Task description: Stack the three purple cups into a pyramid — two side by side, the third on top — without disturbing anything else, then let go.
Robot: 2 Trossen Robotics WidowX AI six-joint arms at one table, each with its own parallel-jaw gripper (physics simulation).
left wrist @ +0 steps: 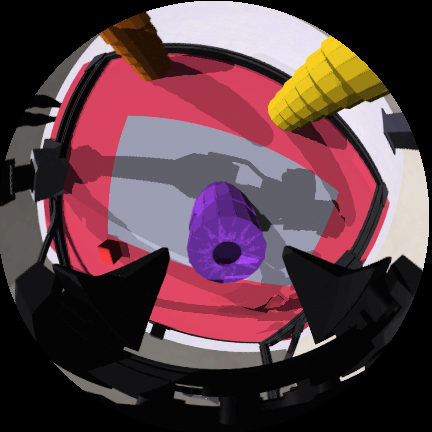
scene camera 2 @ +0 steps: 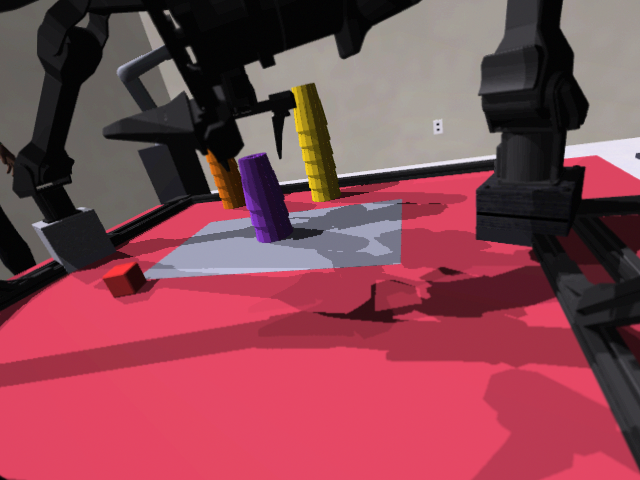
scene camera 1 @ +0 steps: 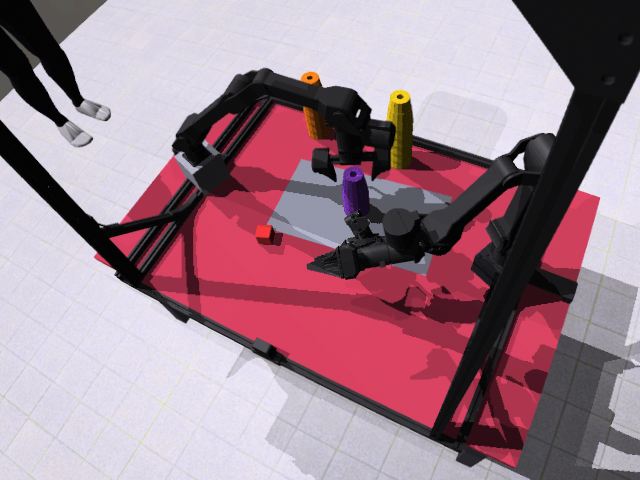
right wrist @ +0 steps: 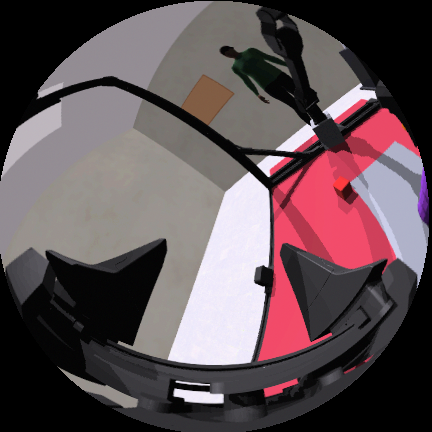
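Where they show: left gripper, fingertip midpoint: (left wrist: 227,253) (scene camera 2: 254,165) (scene camera 1: 354,180); right gripper, fingertip midpoint: (scene camera 2: 56,81) (scene camera 1: 310,263) (right wrist: 225,247); left arm's base, origin of the base link: (left wrist: 31,175) (scene camera 2: 62,216) (scene camera 1: 196,154) (right wrist: 319,118); right arm's base, origin of the base link: (scene camera 2: 530,177) (scene camera 1: 504,256).
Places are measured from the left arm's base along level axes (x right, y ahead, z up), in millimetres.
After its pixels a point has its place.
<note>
The purple cups (scene camera 1: 355,193) @(y 436, x -205, z 4 mm) (scene camera 2: 265,201) @(y 440, x -203, z -29 mm) (left wrist: 220,225) @(y 397, x -235, z 45 mm) (right wrist: 423,197) stand upside down, nested in one upright column on the grey mat (scene camera 1: 294,201) @(y 266, x -120, z -106 mm) (scene camera 2: 206,253) @(y 327, x -121, z -106 mm) (left wrist: 145,145) @(y 248, x -214, z -106 mm) (right wrist: 395,200) @(y 369, x -132, z -106 mm). How many are nested cannot be told. My left gripper (scene camera 1: 353,178) @(y 419, x -219, z 31 mm) (scene camera 2: 253,163) @(y 419, x -219, z 31 mm) (left wrist: 227,253) @(y 419, x -219, z 31 mm) is open, pointing down near the top of the purple column. In the left wrist view the column's top shows between its fingertips; no grip is seen. My right gripper (scene camera 1: 310,266) @(y 579, x 49, z 161 mm) (scene camera 2: 105,131) (right wrist: 225,247) @(y 579, x 49, z 161 mm) is open and empty, held in the air and pointing toward the left of scene camera 1's picture.
An orange column (scene camera 1: 316,124) @(y 150, x -324, z -39 mm) (scene camera 2: 225,180) @(y 148, x -325, z -29 mm) (left wrist: 142,47) @(y 155, x -340, z -17 mm) and a yellow column (scene camera 1: 400,131) @(y 407, x -405, z 48 mm) (scene camera 2: 316,144) (left wrist: 330,82) @(y 384, x -394, z 38 mm) stand behind the mat. A red cube (scene camera 1: 265,234) @(y 314, x 17, z -66 mm) (scene camera 2: 124,279) @(y 326, x 19, z -77 mm) (left wrist: 108,251) @(y 306, x -10, z -67 mm) (right wrist: 342,186) @(y 318, x 9, z -66 mm) lies beside the mat's left corner. My right forearm crosses over the mat's front part.
</note>
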